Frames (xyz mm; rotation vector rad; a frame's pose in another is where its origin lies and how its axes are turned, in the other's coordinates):
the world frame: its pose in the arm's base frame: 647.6 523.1 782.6 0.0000 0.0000 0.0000
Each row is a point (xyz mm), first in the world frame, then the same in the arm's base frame.
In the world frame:
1: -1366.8 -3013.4 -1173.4
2: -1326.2 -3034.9 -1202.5
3: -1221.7 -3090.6 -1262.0
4: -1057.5 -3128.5 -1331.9
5: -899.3 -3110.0 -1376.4
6: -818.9 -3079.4 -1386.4
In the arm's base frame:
1: -719.2 -2490.3 -390.8
2: -678.6 -2511.8 -419.9
3: -574.1 -2567.5 -479.4
4: -409.9 -2605.4 -549.3
5: -251.7 -2586.9 -593.8
6: -171.3 -2556.3 -603.8

